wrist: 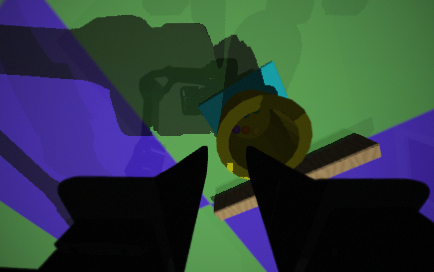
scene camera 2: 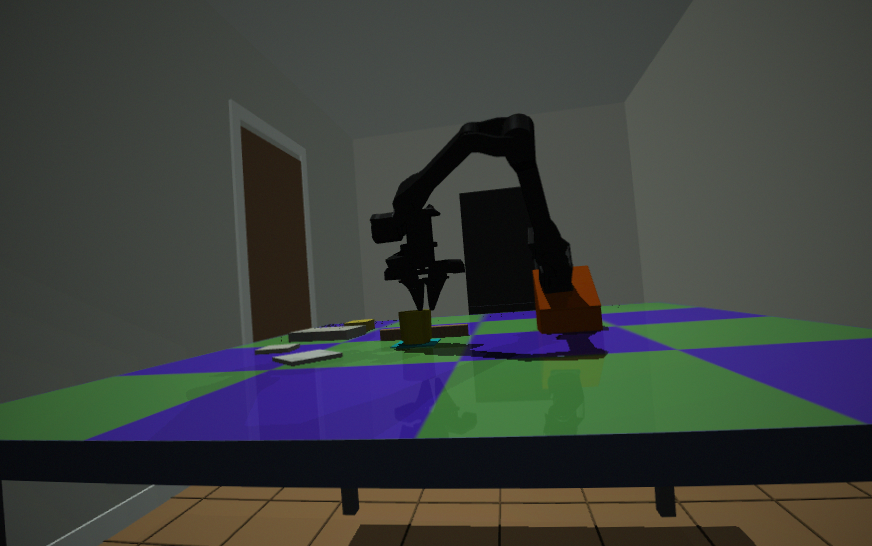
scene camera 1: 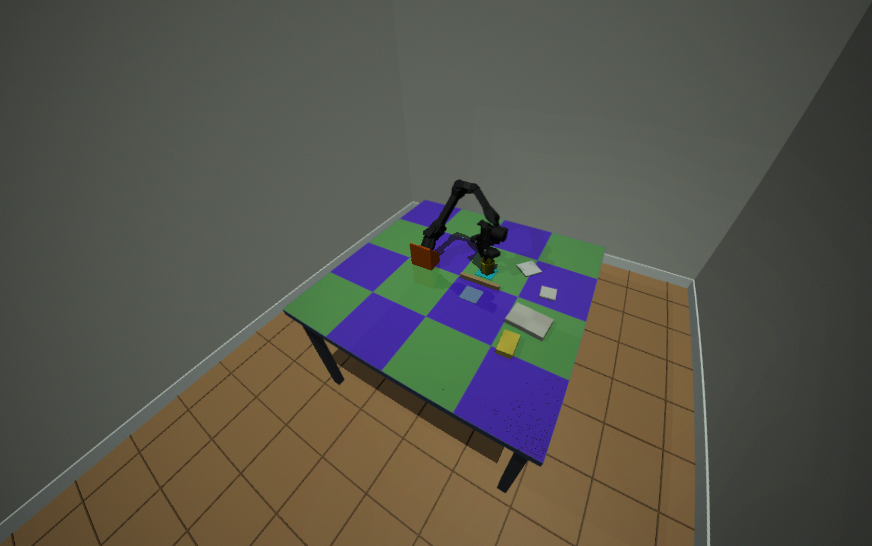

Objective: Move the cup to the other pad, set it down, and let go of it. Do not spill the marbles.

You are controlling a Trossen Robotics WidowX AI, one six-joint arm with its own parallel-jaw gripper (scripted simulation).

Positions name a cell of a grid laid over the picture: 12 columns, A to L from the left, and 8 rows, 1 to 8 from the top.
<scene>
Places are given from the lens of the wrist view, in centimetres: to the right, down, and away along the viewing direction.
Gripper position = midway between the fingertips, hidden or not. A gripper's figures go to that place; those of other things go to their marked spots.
gripper (wrist: G5): 1, 1, 11
olive-yellow cup (wrist: H4): 6, 0, 13
</scene>
